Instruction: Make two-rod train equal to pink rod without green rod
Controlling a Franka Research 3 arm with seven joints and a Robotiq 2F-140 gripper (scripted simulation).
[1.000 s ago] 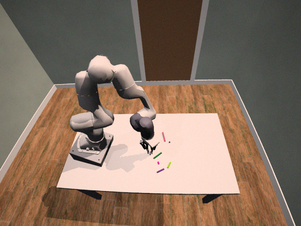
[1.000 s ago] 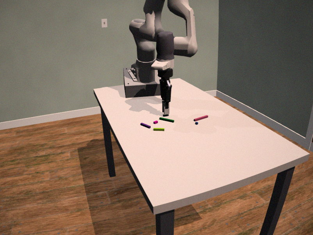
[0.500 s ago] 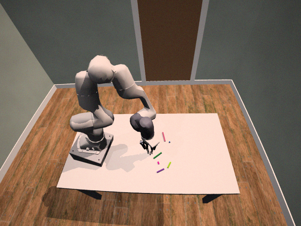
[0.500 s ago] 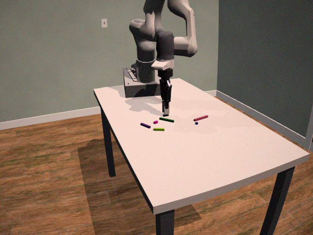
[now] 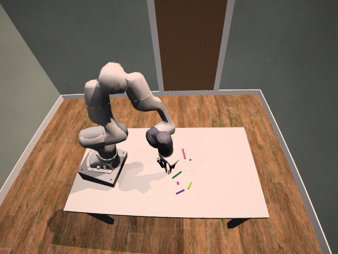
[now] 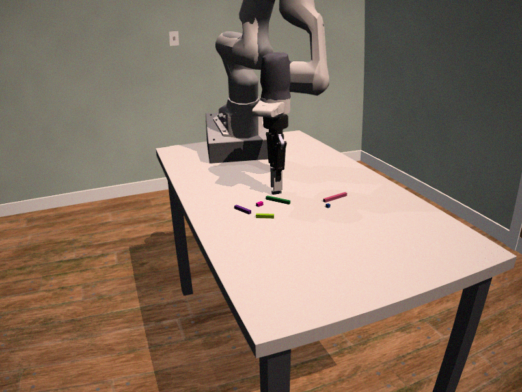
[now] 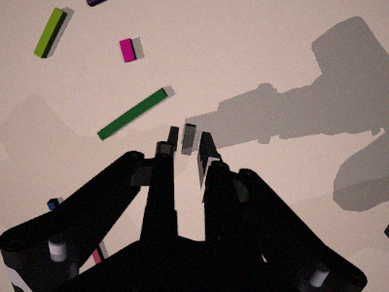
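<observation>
Right now the grey rod is 5 cm below my hand. The rest, counted from my hand: magenta rod 5 cm ahead, 9 cm to the right, 5 cm below; then green rod 5 cm ahead, 3 cm to the right, 5 cm below; then purple rod 5 cm ahead, 15 cm to the right, 5 cm below.
</observation>
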